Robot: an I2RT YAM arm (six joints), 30 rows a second.
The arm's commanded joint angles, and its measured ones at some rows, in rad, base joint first. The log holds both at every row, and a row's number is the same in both.
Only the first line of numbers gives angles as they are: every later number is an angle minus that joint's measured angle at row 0.
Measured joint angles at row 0:
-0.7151 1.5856 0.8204 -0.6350 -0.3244 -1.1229
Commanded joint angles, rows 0 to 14:
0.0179 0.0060 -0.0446 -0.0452 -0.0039 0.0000
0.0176 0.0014 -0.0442 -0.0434 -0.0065 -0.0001
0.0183 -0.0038 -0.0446 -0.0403 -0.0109 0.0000
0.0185 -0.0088 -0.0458 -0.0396 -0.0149 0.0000
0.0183 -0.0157 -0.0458 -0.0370 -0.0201 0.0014
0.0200 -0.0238 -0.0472 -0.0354 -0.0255 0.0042
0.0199 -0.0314 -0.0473 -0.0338 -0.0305 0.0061
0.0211 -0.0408 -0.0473 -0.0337 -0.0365 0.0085
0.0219 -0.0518 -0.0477 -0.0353 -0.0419 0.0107
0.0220 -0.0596 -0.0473 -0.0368 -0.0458 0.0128
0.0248 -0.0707 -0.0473 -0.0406 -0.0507 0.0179
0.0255 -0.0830 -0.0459 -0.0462 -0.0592 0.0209
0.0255 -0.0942 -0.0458 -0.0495 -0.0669 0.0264
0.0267 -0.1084 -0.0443 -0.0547 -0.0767 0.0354
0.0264 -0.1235 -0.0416 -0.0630 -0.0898 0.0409
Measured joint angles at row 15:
0.0210 -0.0725 -0.0401 -0.0278 -0.0363 0.0153
